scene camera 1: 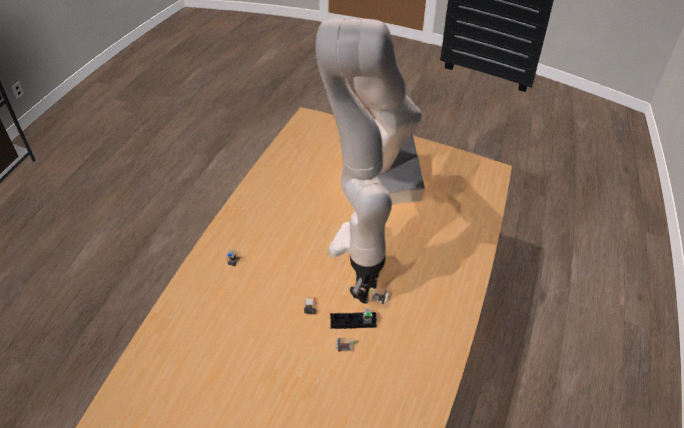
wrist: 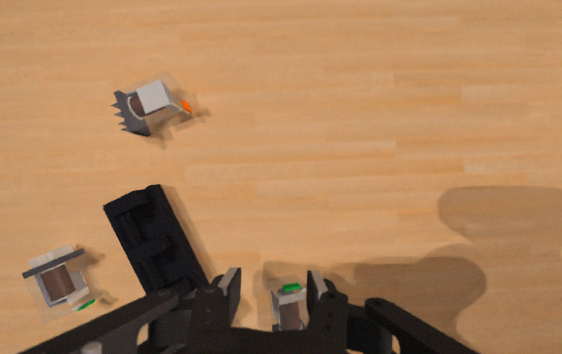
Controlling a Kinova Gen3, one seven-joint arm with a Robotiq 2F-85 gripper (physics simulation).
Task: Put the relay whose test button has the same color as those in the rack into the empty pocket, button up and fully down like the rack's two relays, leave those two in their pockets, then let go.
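Places are measured from the arm's base along level axes (x ahead, y left, z up), in millimetres.
Pixels of known places: gripper, fingertip midpoint: (scene camera 1: 368, 294) (wrist: 273, 284).
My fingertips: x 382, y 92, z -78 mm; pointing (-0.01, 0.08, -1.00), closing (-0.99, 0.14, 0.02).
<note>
Behind a point stands the place of what it marks.
The black rack (scene camera 1: 334, 324) {x 481, y 40, z -91 mm} (wrist: 178, 243) {x 442, y 62, z -87 mm} holds an upright relay (scene camera 1: 367, 316) {x 456, y 110, z -56 mm} with a green button in its right-end pocket in the scene view; that end is hidden behind the gripper in the wrist view. The rack's other pockets look empty. A green-button relay (scene camera 1: 379, 296) {x 382, y 119, z -75 mm} (wrist: 289, 314) {x 374, y 108, z -71 mm} lies on its side beside the rack. Another green-button relay (scene camera 1: 345, 345) {x 532, y 83, z -80 mm} (wrist: 57, 283) {x 520, y 78, z -80 mm} lies on its side across the rack. My gripper (scene camera 1: 360, 297) {x 382, y 92, z -78 mm} (wrist: 273, 284) {x 382, y 92, z -78 mm} is partly open and empty, above the table near the first loose relay, which shows beyond the fingertips, closer to the right finger in the wrist view.
An orange-button relay (scene camera 1: 310, 305) {x 455, y -27, z -81 mm} (wrist: 154, 100) {x 444, y -30, z -80 mm} lies left of the rack in the scene view. A blue-button relay (scene camera 1: 232, 257) {x 402, y -254, z -61 mm} stands far left on the wooden table (scene camera 1: 242, 323) {x 549, y -166, z -101 mm}. The arm's base is at the table's back.
</note>
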